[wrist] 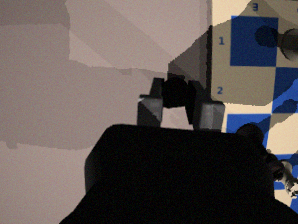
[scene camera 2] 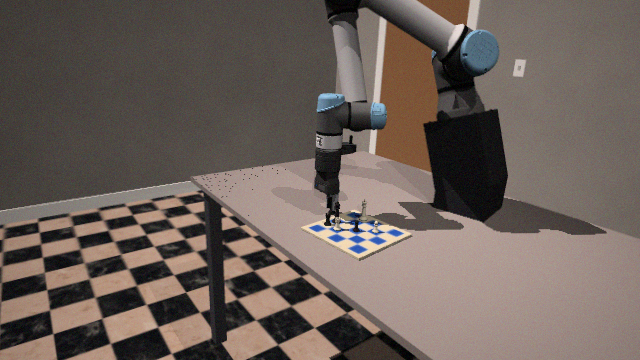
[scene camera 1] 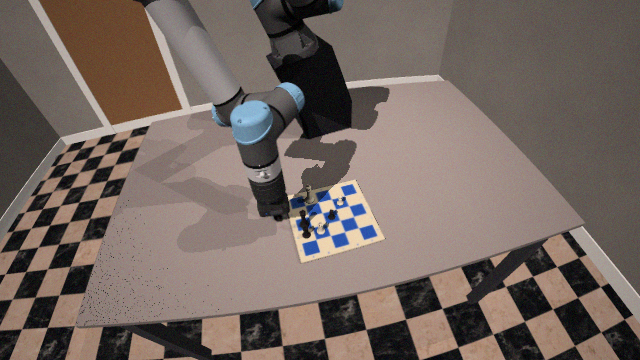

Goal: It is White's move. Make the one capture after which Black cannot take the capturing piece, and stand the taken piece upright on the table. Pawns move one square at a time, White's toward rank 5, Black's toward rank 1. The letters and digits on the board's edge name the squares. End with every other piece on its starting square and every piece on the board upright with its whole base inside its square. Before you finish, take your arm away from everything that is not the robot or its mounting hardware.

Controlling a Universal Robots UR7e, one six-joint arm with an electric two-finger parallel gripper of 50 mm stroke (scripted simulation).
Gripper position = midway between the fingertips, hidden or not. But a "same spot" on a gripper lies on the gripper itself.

Scene:
my gripper: wrist; scene camera 2; scene camera 1 278, 216
same spot on my gripper: [scene camera 2: 334, 198] = [wrist: 193, 121]

